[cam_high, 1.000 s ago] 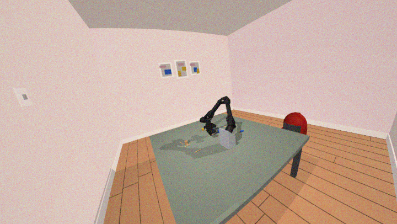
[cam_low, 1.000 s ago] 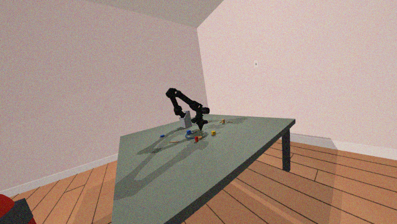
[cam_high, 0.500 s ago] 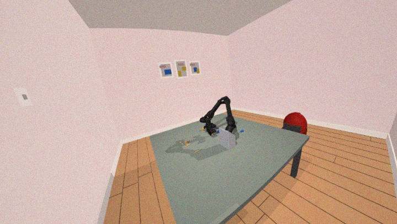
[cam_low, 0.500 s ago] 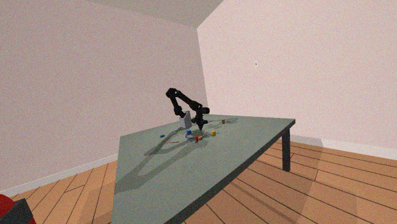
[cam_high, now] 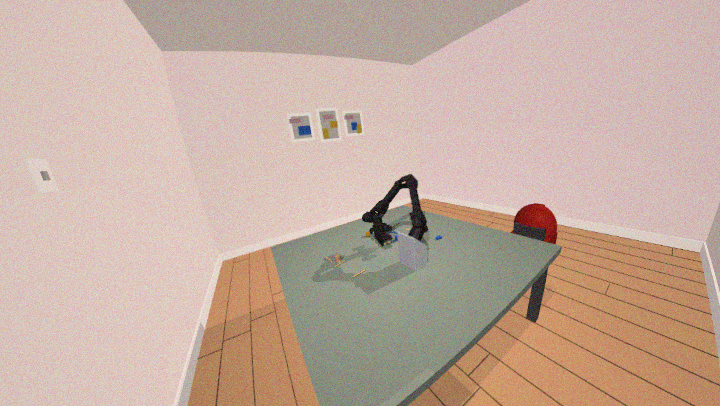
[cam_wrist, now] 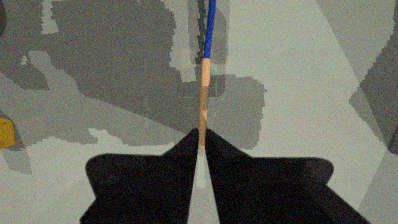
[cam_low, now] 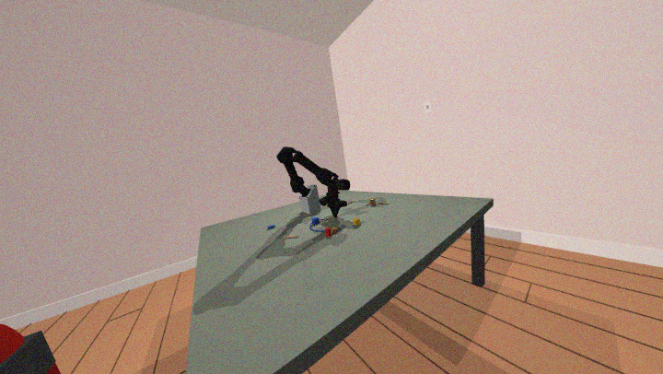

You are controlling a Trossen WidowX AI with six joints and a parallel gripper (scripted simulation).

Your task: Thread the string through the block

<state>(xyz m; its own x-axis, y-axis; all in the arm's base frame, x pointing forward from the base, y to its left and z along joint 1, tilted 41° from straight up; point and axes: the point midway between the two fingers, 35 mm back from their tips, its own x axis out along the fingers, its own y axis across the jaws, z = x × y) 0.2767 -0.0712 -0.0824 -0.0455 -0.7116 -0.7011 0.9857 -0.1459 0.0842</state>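
The thin wooden stick is 1 cm behind my gripper tip, 4 cm to the right of it and 1 cm above it. Round my gripper tip: red piece 18 cm ahead, 19 cm to the right, 2 cm above; yellow cube 20 cm ahead, 3 cm to the right, 1 cm above; round wooden button 16 cm ahead, 14 cm to the right, 1 cm above.
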